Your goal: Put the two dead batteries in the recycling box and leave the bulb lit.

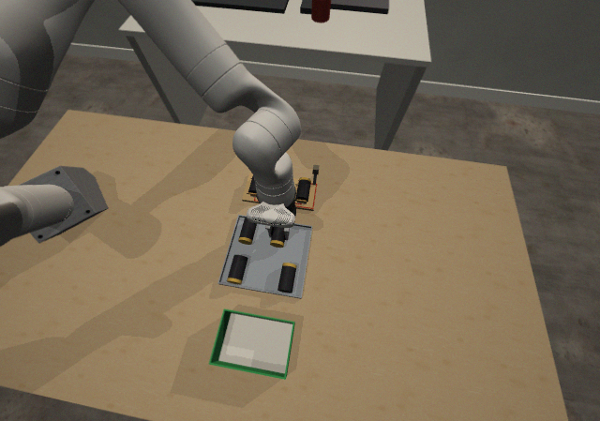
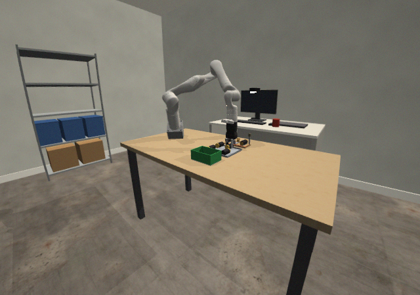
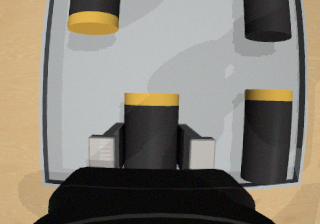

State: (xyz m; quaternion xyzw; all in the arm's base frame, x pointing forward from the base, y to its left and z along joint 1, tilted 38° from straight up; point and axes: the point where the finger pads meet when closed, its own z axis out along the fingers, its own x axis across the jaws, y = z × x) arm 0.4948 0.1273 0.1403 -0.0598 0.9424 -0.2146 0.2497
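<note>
Right now the grey tray is 20 mm behind my hand, 50 mm to the right of it and 30 mm below it. The rest, counted from my hand: green recycling box: 240 mm to the right, 10 mm below.
</note>
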